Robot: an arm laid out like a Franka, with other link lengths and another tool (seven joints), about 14 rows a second.
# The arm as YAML. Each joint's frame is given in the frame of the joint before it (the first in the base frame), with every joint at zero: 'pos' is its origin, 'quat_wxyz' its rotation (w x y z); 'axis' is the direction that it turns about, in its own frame. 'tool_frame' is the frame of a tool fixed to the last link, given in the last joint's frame.
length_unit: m
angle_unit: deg
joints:
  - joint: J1
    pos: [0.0, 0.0, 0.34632]
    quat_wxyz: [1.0, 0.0, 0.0, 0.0]
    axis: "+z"
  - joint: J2
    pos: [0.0, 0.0, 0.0]
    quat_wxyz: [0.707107, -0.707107, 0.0, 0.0]
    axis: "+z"
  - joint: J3
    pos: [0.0, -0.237, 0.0]
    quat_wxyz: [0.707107, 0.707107, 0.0, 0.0]
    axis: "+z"
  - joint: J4
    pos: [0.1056, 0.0, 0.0]
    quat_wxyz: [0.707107, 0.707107, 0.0, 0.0]
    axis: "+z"
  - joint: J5
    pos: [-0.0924, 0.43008, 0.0]
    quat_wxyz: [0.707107, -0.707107, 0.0, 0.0]
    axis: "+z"
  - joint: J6
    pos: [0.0, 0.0, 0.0]
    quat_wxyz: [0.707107, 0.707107, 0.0, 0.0]
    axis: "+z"
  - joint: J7
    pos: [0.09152, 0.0, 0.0]
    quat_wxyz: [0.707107, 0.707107, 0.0, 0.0]
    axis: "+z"
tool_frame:
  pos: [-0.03, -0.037, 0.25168]
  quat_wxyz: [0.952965, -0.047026, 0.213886, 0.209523]
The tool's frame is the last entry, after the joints.
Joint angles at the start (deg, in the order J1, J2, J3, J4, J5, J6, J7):
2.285 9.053 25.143 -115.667 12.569 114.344 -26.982
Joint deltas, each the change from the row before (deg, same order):
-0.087 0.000 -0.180 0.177 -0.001 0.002 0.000
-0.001 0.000 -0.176 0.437 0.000 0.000 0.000
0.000 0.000 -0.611 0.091 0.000 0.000 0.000
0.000 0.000 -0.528 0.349 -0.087 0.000 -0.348
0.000 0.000 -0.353 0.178 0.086 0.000 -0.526
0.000 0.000 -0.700 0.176 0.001 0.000 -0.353
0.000 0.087 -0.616 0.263 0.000 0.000 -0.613
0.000 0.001 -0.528 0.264 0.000 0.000 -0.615
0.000 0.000 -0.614 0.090 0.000 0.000 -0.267
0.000 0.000 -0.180 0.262 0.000 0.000 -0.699
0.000 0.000 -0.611 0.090 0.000 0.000 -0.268
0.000 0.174 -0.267 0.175 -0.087 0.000 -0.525
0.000 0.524 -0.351 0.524 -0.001 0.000 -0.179
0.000 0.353 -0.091 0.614 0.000 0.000 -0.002
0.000 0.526 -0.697 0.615 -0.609 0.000 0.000
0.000 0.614 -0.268 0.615 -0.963 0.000 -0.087
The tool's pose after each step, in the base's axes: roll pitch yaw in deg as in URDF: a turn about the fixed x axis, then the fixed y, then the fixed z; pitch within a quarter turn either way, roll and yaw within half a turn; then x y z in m. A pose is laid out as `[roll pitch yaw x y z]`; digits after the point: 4 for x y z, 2 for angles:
[-164.89 -14.85 17.99 0.4637 0.3215 0.1602]
[-164.85 -15.28 17.77 0.4676 0.3212 0.1633]
[-164.93 -15.34 17.19 0.4716 0.3162 0.1634]
[-164.97 -15.76 17.03 0.4768 0.3120 0.1655]
[-164.83 -16.03 17.09 0.4797 0.3092 0.1665]
[-164.85 -16.26 16.73 0.4846 0.3032 0.1672]
[-164.79 -16.56 16.68 0.4892 0.2979 0.1679]
[-164.74 -16.94 16.72 0.4936 0.2933 0.1694]
[-164.78 -17.07 16.37 0.4972 0.2877 0.1695]
[-164.67 -17.49 16.82 0.4998 0.2861 0.1713]
[-164.72 -17.62 16.48 0.5034 0.2805 0.1715]
[-164.70 -17.75 16.75 0.5053 0.2777 0.1708]
[-164.55 -17.79 16.51 0.5088 0.2754 0.1698]
[-164.42 -18.06 16.34 0.5122 0.2758 0.1711]
[-164.91 -18.19 16.09 0.5184 0.2683 0.1697]
[-165.60 -18.30 16.59 0.5225 0.2635 0.1674]

